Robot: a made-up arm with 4 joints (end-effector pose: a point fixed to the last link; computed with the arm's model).
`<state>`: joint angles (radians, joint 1 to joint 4).
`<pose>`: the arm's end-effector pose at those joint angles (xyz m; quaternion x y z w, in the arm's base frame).
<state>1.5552 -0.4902 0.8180 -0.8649</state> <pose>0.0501 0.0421 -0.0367 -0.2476 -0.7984 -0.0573 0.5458</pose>
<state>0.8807 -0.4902 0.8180 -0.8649</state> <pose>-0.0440 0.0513 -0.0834 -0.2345 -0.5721 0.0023 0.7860</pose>
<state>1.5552 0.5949 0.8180 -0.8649</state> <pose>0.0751 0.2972 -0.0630 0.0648 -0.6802 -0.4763 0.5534</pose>
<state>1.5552 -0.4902 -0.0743 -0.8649</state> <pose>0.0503 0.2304 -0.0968 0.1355 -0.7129 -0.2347 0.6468</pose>
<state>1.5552 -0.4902 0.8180 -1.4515</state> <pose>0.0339 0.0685 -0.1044 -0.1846 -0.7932 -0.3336 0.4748</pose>
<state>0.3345 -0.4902 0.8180 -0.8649</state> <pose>-0.1286 0.0595 -0.0704 -0.2043 -0.3401 0.0507 0.9165</pose>
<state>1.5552 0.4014 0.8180 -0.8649</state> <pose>0.0703 0.2521 -0.0792 0.0078 -0.7174 -0.4085 0.5643</pose>
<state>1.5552 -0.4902 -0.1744 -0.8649</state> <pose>0.0452 0.2525 -0.0937 0.1782 -0.6940 -0.2523 0.6504</pose>
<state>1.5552 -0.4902 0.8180 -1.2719</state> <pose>0.0364 0.0566 -0.0847 -0.2059 -0.8021 -0.2510 0.5012</pose>
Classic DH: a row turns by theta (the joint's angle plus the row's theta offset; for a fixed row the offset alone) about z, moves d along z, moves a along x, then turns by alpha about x. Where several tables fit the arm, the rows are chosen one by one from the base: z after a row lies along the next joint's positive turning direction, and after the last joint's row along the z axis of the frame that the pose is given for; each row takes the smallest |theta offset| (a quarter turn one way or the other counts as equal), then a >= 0, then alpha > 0; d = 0 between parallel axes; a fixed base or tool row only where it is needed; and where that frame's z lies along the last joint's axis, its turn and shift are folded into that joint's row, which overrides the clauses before.
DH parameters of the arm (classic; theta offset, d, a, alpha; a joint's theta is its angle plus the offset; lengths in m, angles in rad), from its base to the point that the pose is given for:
base (fixed): -0.0969 0.0747 -0.0681 1.573
joint 1: 0 -0.1972 0.0894 1.5686
joint 2: -1.5429 0.0958 0.016 2.5995
joint 3: -0.634 0.1578 0.0865 1.0482
joint 4: 0.2996 -0.2252 -0.1288 -0.7879
tool (fixed): -1.4816 0.0047 0 0

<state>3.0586 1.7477 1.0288 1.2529</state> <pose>-0.1697 0.2982 0.3151 0.0076 0.9440 -0.2452 0.2208</pose>
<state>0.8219 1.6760 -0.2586 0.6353</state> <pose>0.2341 0.2073 0.1221 0.2417 -0.6953 -0.6043 0.3050</pose>
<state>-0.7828 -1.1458 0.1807 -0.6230</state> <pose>-0.2111 0.0525 0.0383 0.1531 0.2738 0.1813 0.9321</pose>
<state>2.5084 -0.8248 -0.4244 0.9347</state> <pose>0.0686 0.3003 0.1954 -0.2065 -0.7341 0.6421 0.0783</pose>
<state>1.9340 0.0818 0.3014 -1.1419</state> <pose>0.1134 0.3138 -0.0396 0.2431 -0.7467 -0.4455 0.4300</pose>
